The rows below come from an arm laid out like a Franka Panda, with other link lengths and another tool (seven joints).
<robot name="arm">
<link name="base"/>
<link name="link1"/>
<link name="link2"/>
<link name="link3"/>
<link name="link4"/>
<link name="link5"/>
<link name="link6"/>
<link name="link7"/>
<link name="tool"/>
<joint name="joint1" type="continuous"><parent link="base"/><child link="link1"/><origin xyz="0 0 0.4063" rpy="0 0 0"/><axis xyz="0 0 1"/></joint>
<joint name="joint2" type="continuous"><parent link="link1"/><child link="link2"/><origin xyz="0 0 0" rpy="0 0 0"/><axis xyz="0 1 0"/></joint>
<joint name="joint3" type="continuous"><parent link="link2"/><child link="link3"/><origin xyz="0 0 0.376" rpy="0 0 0"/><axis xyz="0 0 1"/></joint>
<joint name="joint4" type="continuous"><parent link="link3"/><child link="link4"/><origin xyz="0.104 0 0" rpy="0 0 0"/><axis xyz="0 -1 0"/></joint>
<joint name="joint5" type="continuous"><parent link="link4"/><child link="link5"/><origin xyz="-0.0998 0 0.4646" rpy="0 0 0"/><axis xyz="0 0 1"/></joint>
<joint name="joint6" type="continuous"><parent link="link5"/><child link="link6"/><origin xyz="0 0 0" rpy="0 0 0"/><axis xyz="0 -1 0"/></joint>
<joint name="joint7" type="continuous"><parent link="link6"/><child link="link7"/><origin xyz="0.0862 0 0" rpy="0 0 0"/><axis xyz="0 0 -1"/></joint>
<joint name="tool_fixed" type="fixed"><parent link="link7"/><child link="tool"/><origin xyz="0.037 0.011 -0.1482" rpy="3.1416 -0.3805 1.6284"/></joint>
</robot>
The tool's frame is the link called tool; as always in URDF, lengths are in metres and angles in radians. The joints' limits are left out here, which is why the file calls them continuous.
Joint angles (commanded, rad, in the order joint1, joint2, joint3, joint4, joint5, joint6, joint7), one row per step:
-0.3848 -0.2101 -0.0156 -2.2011 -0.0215 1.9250 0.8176
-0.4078 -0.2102 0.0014 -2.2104 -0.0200 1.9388 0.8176
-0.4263 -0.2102 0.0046 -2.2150 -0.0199 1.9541 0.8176
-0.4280 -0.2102 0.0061 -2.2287 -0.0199 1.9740 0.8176
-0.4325 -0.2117 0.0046 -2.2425 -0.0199 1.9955 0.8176
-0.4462 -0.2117 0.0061 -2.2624 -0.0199 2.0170 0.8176
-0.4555 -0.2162 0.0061 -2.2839 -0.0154 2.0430 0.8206
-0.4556 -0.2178 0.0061 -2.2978 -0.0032 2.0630 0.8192
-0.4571 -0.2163 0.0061 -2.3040 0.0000 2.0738 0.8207
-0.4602 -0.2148 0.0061 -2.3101 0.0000 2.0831 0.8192
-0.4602 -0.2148 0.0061 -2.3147 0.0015 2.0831 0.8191
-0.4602 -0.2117 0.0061 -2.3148 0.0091 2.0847 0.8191
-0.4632 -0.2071 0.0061 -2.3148 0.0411 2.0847 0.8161
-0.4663 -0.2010 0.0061 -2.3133 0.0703 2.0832 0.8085
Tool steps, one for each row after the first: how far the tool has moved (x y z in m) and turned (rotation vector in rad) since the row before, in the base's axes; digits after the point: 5 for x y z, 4 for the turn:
-0.00160 -0.00273 -0.00370 -0.0037 -0.0034 -0.0067
-0.00286 -0.00863 -0.00094 -0.0047 -0.0096 -0.0151
-0.00050 0.00018 -0.00564 -0.0027 -0.0056 0.0001
-0.00210 -0.00294 -0.00460 -0.0033 -0.0086 -0.0056
-0.00523 -0.00551 -0.00896 -0.0008 -0.0014 -0.0119
-0.00484 -0.00345 -0.00672 -0.0002 -0.0099 -0.0140
-0.00071 0.00138 -0.00489 0.0064 -0.0116 -0.0044
-0.00042 -0.00058 -0.00322 0.0012 -0.0040 -0.0045
-0.00104 -0.00148 -0.00327 -0.0007 -0.0015 -0.0016
-0.00119 0.00070 -0.00264 0.0032 0.0036 -0.0007
0.00061 0.00030 -0.00183 0.0066 -0.0014 -0.0039
0.00037 0.00048 -0.00321 0.0268 -0.0081 -0.0163
0.00078 0.00019 -0.00331 0.0252 -0.0061 -0.0104

